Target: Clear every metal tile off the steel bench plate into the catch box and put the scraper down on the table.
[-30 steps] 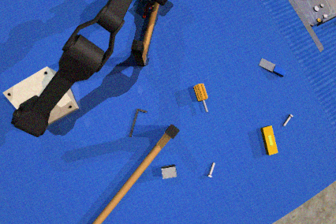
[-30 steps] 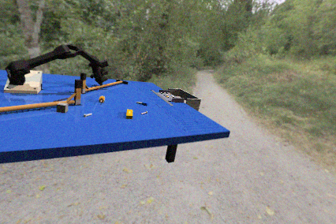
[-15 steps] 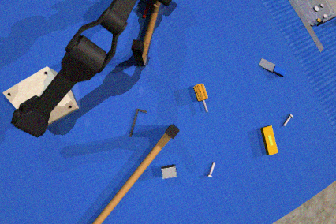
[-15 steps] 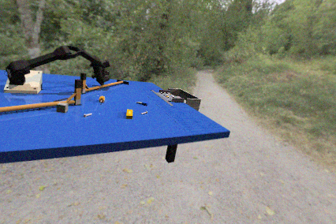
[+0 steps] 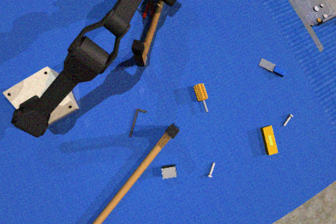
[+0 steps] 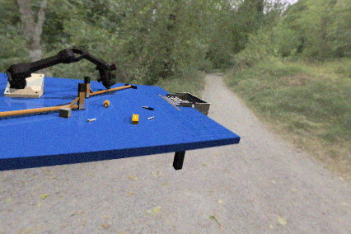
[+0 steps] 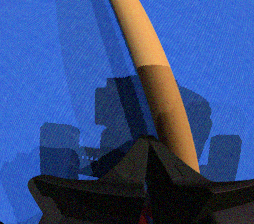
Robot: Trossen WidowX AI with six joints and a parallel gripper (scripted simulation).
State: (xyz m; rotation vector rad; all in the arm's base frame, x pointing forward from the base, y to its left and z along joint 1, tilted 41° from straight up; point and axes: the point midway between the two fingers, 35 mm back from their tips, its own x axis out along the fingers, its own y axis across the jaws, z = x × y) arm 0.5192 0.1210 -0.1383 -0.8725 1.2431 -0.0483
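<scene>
Right now my gripper tip is 2 cm short of the long scraper and 5 cm below it. Also, from my gripper tip: black hex key: 27 cm behind, 35 cm to the right, 1 cm below; then red-handled tool: 6 cm behind, 3 cm to the right, 1 cm below; then orange-handled tool: 7 cm behind, 39 cm to the right, 1 cm above.
</scene>
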